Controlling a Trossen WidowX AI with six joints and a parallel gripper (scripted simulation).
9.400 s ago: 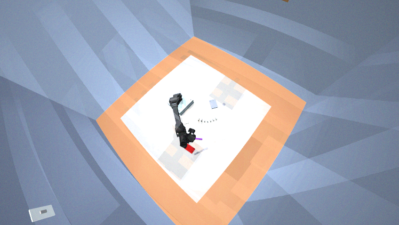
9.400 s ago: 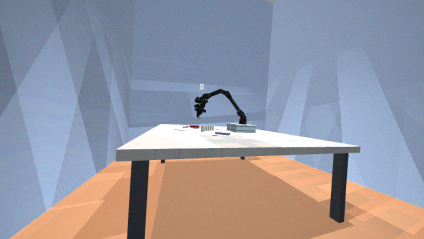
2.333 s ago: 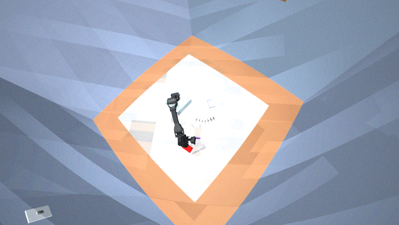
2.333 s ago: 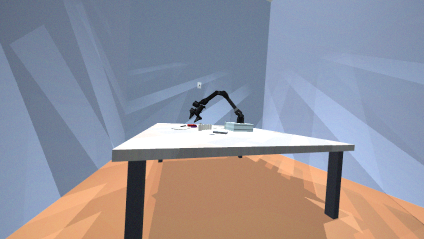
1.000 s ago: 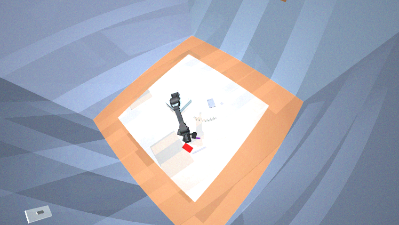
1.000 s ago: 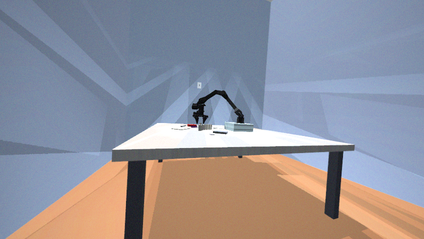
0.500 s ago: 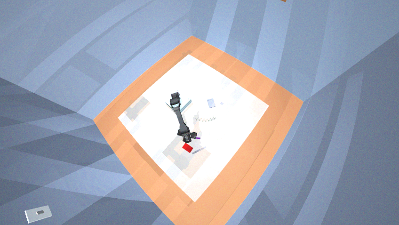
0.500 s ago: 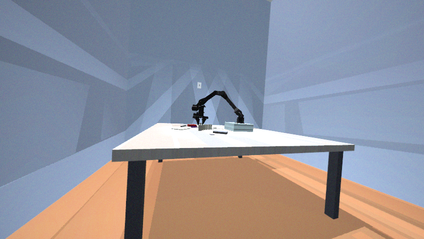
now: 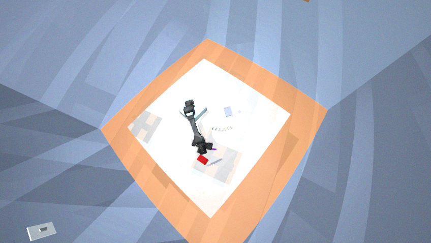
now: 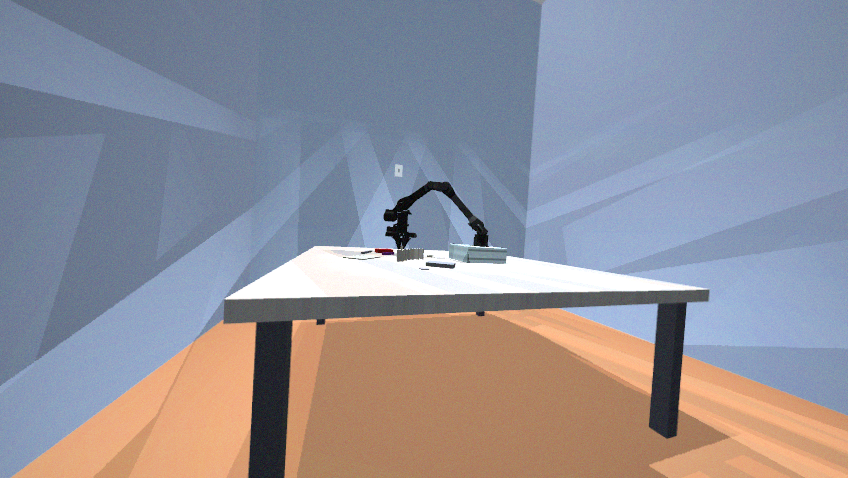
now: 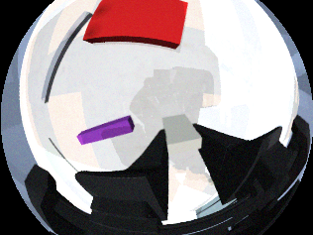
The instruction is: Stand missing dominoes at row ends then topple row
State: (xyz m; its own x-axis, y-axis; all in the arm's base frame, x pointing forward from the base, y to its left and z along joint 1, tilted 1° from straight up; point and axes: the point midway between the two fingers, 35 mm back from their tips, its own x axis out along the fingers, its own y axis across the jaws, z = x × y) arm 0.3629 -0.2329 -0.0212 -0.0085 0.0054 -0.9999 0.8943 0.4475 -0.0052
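Now: gripper tip 80 mm short of the purple stick, 40 mm to the right of it and 20 mm above it. Also, from my gripper tip: red block 100 mm to the right, 70 mm ahead, 10 mm below; grey pen 180 mm ahead, 50 mm to the right, 20 mm below; flat grey slab 450 mm to the left, 40 mm behind, 20 mm below.
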